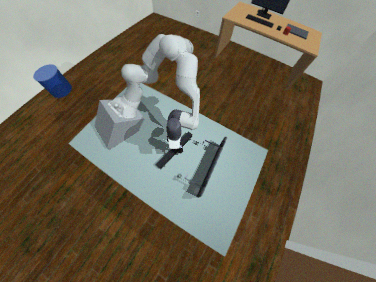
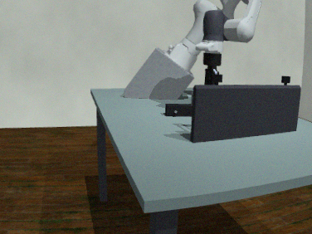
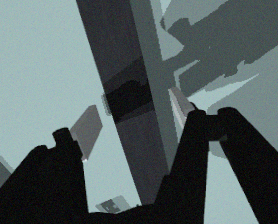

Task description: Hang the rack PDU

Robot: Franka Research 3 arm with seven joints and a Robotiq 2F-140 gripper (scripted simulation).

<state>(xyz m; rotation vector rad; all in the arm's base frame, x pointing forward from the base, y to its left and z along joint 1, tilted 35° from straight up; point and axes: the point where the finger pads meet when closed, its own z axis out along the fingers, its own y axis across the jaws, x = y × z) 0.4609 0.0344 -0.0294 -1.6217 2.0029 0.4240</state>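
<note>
Now: the rack PDU 2 cm ahead of my hand and 3 cm below it. Also, from my hand: dark mounting panel 31 cm ahead, 3 cm to the left, 4 cm above.
</note>
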